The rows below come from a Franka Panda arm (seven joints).
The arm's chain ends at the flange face. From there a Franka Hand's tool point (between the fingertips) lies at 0.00 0.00 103.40 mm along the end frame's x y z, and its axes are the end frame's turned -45 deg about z.
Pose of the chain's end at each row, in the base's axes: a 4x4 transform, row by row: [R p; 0 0 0 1], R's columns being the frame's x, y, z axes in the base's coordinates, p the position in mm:
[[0.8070 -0.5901 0.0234 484.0], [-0.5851 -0.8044 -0.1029 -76.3], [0.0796 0.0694 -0.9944 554.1], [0 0 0 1]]
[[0.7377 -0.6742 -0.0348 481.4], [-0.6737 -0.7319 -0.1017 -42.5], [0.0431 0.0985 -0.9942 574.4], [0 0 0 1]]
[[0.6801 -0.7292 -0.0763 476.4], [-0.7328 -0.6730 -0.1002 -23.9], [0.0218 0.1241 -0.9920 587.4], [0 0 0 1]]
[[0.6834 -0.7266 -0.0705 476.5], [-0.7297 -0.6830 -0.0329 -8.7], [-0.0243 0.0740 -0.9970 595.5], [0 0 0 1]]
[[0.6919 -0.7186 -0.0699 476.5], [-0.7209 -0.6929 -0.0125 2.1], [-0.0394 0.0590 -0.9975 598.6], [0 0 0 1]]
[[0.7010 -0.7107 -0.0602 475.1], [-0.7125 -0.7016 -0.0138 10.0], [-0.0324 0.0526 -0.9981 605.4], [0 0 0 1]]
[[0.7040 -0.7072 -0.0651 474.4], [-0.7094 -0.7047 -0.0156 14.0], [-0.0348 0.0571 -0.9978 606.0], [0 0 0 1]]
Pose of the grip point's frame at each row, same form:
[[0.9879 0.1534 0.0234 486.4], [0.1551 -0.9825 -0.1029 -86.9], [0.0072 0.1054 -0.9944 451.3], [0 0 0 1]]
[[0.9984 0.0449 -0.0348 477.8], [0.0412 -0.9939 -0.1017 -53.0], [-0.0392 0.1001 -0.9942 471.6], [0 0 0 1]]
[[0.9965 -0.0347 -0.0763 468.5], [-0.0423 -0.9941 -0.1002 -34.3], [-0.0723 0.1032 -0.9920 484.8], [0 0 0 1]]
[[0.9970 -0.0305 -0.0705 469.2], [-0.0330 -0.9989 -0.0329 -12.1], [-0.0695 0.0351 -0.9970 492.4], [0 0 0 1]]
[[0.9974 -0.0189 -0.0699 469.3], [-0.0198 -0.9997 -0.0125 0.8], [-0.0696 0.0139 -0.9975 495.5], [0 0 0 1]]
[[0.9982 -0.0069 -0.0602 468.9], [-0.0077 -0.9999 -0.0138 8.6], [-0.0601 0.0143 -0.9981 502.2], [0 0 0 1]]
[[0.9979 -0.0023 -0.0651 467.7], [-0.0033 -0.9999 -0.0156 12.4], [-0.0650 0.0158 -0.9978 502.8], [0 0 0 1]]

